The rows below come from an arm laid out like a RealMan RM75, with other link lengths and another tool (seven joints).
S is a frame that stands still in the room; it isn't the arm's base.
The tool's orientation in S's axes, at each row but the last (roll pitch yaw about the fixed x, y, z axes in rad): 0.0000, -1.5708, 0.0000; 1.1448, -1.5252, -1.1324; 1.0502, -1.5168, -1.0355; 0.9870, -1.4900, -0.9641; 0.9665, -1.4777, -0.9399; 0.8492, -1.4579, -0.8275; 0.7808, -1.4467, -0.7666; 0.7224, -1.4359, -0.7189; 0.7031, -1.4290, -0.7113
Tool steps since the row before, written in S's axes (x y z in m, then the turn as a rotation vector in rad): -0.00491, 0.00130, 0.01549, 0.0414, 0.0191, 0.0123; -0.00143, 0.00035, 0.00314, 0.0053, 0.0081, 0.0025; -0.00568, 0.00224, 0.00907, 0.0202, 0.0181, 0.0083; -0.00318, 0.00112, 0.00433, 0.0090, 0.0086, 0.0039; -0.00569, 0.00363, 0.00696, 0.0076, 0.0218, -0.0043; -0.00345, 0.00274, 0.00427, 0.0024, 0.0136, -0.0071; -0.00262, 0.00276, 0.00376, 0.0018, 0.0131, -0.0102; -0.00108, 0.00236, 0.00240, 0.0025, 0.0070, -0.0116; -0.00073, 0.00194, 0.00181, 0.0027, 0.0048, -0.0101
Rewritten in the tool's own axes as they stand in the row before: 0.01549, 0.00130, 0.00491, 0.0123, 0.0191, -0.0414; 0.00309, 0.00050, 0.00148, 0.0023, 0.0081, -0.0054; 0.00880, 0.00274, 0.00589, 0.0080, 0.0182, -0.0202; 0.00410, 0.00148, 0.00334, 0.0037, 0.0086, -0.0090; 0.00635, 0.00429, 0.00594, -0.0055, 0.0212, -0.0084; 0.00375, 0.00315, 0.00369, -0.0080, 0.0129, -0.0033; 0.00326, 0.00310, 0.00289, -0.0111, 0.0121, -0.0029; 0.00206, 0.00256, 0.00130, -0.0119, 0.0059, -0.0037; 0.00153, 0.00209, 0.00093, -0.0102, 0.0039, -0.0038
